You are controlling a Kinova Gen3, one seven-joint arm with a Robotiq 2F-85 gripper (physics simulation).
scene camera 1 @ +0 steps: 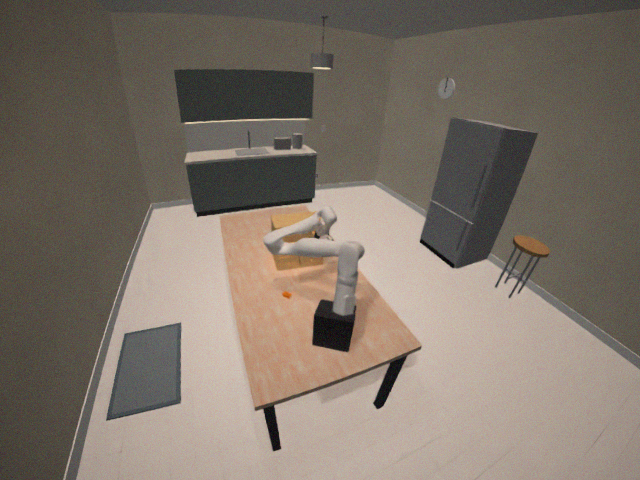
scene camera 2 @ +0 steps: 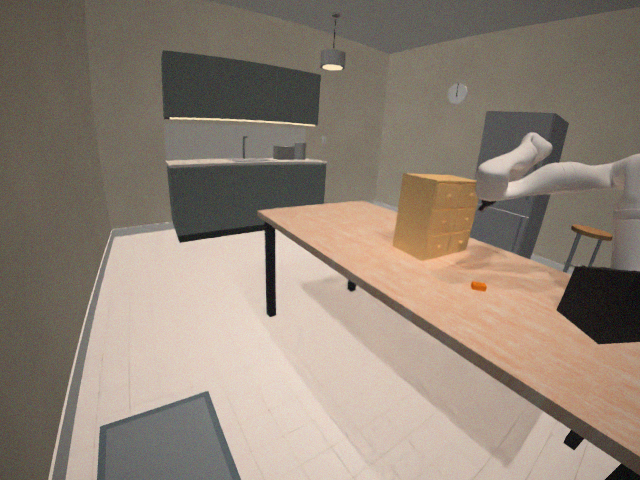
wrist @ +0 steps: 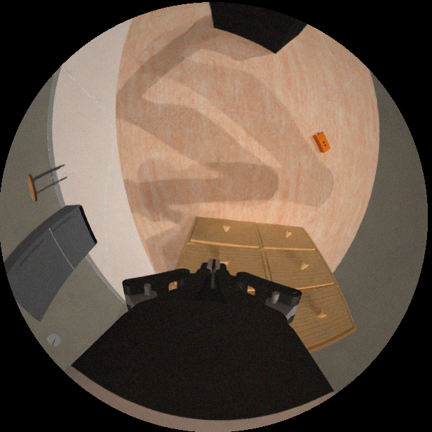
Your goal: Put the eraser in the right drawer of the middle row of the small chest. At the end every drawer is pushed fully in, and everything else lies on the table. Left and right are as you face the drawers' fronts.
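Seen in the pictures: gripper, fingertip midpoint: [scene camera 2: 479,211]; arm's base, link origin: [scene camera 1: 342,310] [scene camera 2: 629,270].
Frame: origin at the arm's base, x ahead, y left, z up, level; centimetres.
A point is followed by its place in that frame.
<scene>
The small wooden chest [scene camera 1: 289,221] {z 13.8, x 67.1, y -7.4 cm} [scene camera 2: 413,217] {z -2.8, x 71.5, y 2.2 cm} [wrist: 292,257] stands on the table, its fronts facing the arm's base. It has three rows of two drawers, and the fronts in sight look flush. The right drawer of the middle row [wrist: 200,254] is partly hidden by my gripper [scene camera 2: 481,207] {z 2.2, x 51.1, y -18.9 cm} [wrist: 213,266], which is shut and empty, its tips close to that drawer's knob; contact cannot be told. A small orange block [scene camera 1: 286,294] {z -17.0, x 38.6, y 9.7 cm} [scene camera 2: 478,286] {z -17.4, x 38.7, y 10.5 cm} [wrist: 322,142] with dark marks and small studs at one end lies on the table; it looks like a battery. I cannot make out an eraser in any view.
The table [scene camera 1: 279,341] {z -18.8, x 11.9, y 27.4 cm} [scene camera 2: 336,232] {z -18.8, x 107.8, y 7.3 cm} carries the arm's black base block [scene camera 1: 333,325] {z -1.1, x -4.5, y 8.0 cm} [scene camera 2: 599,304] {z -9.0, x 5.4, y 11.0 cm} [wrist: 255,22]. The arm reaches over the table, partly covering the chest in scene camera 1. A fridge [scene camera 1: 475,186] and a stool [scene camera 1: 530,246] stand beyond the table's right side.
</scene>
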